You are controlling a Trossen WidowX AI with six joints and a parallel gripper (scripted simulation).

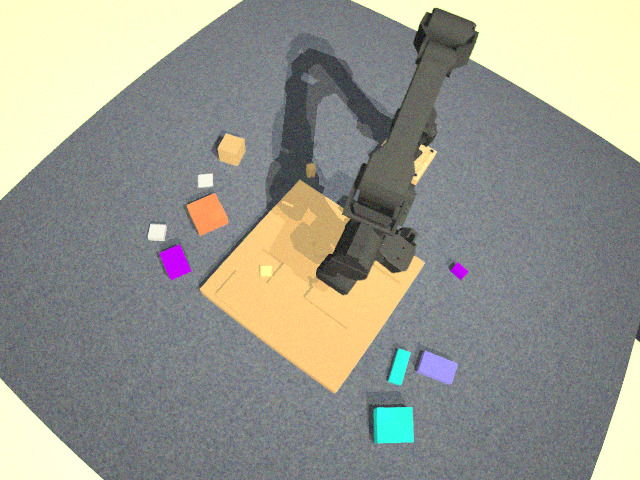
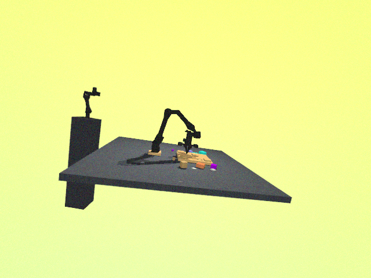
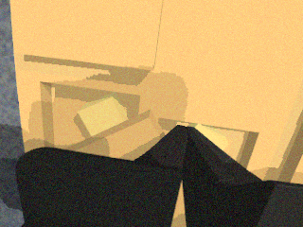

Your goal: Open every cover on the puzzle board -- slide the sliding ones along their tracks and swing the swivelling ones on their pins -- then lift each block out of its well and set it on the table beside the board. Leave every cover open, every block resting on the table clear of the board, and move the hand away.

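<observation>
Now: the cyan bar 18 cm to the left of my gripper tip, 9 cm ahead of it and 2 cm below it. From my gripper tip the other things lie so: lilac block 24 cm to the left, 4 cm ahead, 2 cm below; then magenta cube 16 cm to the left, 14 cm behind, 2 cm below; then orange block 27 cm to the right, 12 cm ahead, 1 cm below.
</observation>
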